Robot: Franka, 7 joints.
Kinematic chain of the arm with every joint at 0, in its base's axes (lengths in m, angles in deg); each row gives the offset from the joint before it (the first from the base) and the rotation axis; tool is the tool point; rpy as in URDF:
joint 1: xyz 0 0 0.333 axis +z
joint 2: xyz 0 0 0 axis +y
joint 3: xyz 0 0 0.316 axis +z
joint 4: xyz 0.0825 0 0 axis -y
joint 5: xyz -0.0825 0 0.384 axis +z
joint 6: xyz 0 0 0 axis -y
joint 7: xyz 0.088 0 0 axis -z
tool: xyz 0 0 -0.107 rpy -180 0 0
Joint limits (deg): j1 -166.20..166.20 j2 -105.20..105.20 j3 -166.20..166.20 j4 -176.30..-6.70 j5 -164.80..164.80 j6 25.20..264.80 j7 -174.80..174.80
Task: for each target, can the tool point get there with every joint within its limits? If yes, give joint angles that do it. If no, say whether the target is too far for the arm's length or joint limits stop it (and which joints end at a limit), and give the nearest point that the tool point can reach.
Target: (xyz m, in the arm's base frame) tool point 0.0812 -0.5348 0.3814
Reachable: yes | joints -100.16 6.44 8.62 -124.53 -93.34 185.00 -105.04
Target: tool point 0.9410 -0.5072 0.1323
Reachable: no: too far | nearest point 0.7422 -0.4001 0.1747 | short by 0.230 m
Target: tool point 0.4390 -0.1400 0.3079
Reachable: yes | joints -71.87 17.16 49.81 -152.90 -16.34 223.01 -139.74
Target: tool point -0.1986 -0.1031 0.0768
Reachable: yes | joints -71.09 79.70 -64.09 -161.36 -77.70 230.06 70.10
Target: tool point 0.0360 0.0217 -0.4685
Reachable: no: joint limits stop it (at a limit: joint 2) | nearest point 0.0819 0.0494 -0.3265 | short by 0.152 m
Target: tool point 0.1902 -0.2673 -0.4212
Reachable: no: joint limits stop it (at a limit: joint 2) | nearest point 0.1875 -0.2635 -0.3593 | short by 0.062 m
